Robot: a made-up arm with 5 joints.
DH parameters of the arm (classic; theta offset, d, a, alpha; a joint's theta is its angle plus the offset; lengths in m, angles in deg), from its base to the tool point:
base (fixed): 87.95 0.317 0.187 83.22
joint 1: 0 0.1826 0.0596 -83.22
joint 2: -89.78 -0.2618 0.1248 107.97
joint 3: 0 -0.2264 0.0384 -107.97
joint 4: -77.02 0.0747 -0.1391 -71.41
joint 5: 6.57 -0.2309 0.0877 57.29
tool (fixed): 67.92 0.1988 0 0
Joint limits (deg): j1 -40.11..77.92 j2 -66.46..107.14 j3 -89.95..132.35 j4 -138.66..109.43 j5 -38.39..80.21
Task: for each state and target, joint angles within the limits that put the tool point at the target. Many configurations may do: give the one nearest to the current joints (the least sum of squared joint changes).
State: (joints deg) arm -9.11 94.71 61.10 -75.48 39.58
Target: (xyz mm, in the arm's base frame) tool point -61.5 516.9 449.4
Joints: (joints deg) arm 32.39 48.58 53.11 -97.69 22.53
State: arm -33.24 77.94 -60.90 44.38 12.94
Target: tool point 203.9 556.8 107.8
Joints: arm -11.88 71.64 -85.02 54.92 0.86
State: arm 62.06 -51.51 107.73 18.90 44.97
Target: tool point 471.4 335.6 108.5
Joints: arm 29.87 -66.40 132.18 -30.06 56.36
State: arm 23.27 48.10 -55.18 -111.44 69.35
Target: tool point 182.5 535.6 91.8
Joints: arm -6.83 19.39 -53.92 -108.64 75.59
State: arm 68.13 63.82 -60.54 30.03 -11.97
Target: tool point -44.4 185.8 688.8
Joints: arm 77.92 75.22 -72.35 7.22 -32.75
